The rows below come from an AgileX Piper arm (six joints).
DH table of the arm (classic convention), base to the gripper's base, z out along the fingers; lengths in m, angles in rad. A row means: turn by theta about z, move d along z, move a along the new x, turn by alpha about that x. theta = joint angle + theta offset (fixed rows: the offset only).
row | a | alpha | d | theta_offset
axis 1 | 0 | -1.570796 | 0.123 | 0
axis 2 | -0.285 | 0 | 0 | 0.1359
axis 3 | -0.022 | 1.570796 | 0 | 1.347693
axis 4 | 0 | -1.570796 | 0.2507 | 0
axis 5 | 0 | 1.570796 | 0 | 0
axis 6 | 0 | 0 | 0.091 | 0
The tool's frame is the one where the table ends.
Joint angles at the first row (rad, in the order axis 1, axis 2, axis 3, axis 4, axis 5, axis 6):
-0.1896, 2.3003, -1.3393, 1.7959, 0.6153, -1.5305
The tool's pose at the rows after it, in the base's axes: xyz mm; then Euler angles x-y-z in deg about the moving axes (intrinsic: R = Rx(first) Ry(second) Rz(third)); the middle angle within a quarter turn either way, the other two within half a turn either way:
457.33 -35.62 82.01 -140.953 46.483 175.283
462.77 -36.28 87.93 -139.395 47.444 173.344
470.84 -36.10 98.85 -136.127 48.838 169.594
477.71 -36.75 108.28 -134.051 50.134 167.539
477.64 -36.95 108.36 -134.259 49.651 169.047
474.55 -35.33 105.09 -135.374 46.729 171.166
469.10 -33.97 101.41 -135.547 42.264 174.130
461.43 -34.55 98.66 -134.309 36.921 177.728
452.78 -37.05 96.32 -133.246 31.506 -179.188
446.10 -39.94 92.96 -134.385 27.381 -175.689
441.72 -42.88 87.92 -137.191 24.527 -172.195
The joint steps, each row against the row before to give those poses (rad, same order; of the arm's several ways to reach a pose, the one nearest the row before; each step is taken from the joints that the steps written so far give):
0.0000, 0.0068, -0.0206, 0.0000, 0.0000, 0.0000
-0.0010, 0.0019, -0.0262, -0.0009, 0.0113, 0.0000
0.0000, 0.0004, -0.0400, -0.0001, 0.0240, 0.0001
0.0000, 0.0000, -0.0351, 0.0009, 0.0095, 0.0119
-0.0009, 0.0000, -0.0033, -0.0192, 0.0000, 0.0402
0.0000, 0.0000, 0.0000, -0.0855, 0.0032, 0.0900
-0.0048, 0.0000, 0.0000, -0.1201, 0.0306, 0.1407
-0.0135, 0.0000, 0.0001, -0.1219, 0.0672, 0.1604
-0.0171, 0.0000, -0.0001, -0.1098, 0.0757, 0.1311
-0.0102, 0.0000, 0.0000, -0.0962, 0.0352, 0.1083
-0.0036, 0.0019, 0.0001, -0.0868, -0.0024, 0.0918

